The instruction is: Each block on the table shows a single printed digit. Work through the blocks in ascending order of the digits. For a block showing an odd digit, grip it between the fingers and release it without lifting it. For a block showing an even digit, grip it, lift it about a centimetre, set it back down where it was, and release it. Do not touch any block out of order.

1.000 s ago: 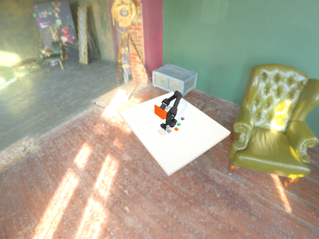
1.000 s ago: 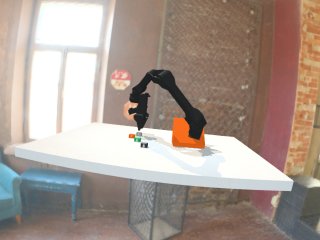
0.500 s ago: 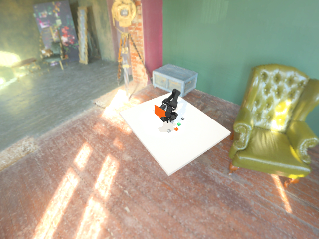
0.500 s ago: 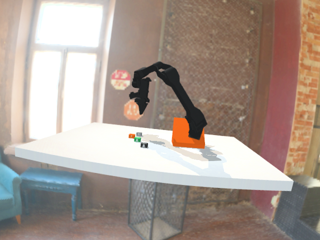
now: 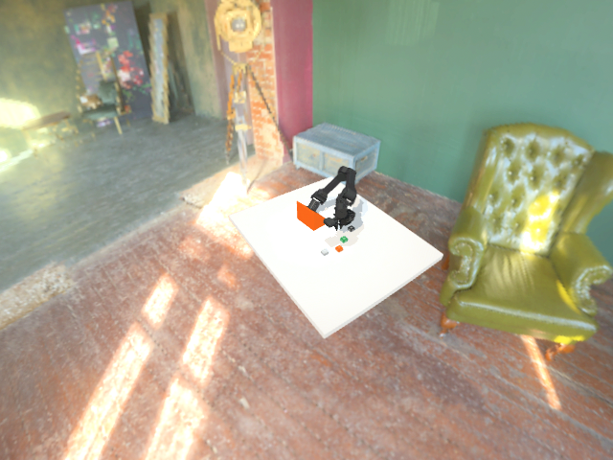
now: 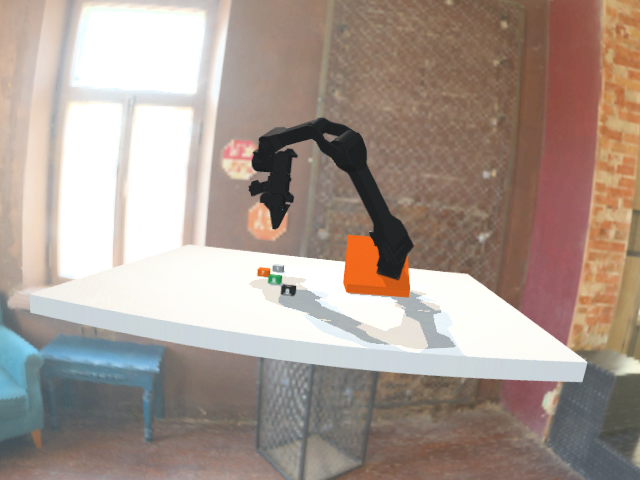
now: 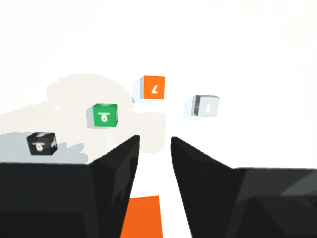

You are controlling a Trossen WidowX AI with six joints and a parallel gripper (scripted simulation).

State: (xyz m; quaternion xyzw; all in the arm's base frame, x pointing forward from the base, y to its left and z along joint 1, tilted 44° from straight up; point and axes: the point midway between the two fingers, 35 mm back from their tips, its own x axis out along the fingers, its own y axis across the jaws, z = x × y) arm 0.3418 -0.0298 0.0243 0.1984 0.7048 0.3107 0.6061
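My gripper tip is now 170 mm to the right of the black block, 130 mm above it and 90 mm past it. Also, from my gripper tip: grey block 130 mm below, 90 mm to the right, 10 mm ahead; orange block 130 mm below, 20 mm ahead; green block 130 mm below, 70 mm to the left, 30 mm behind.
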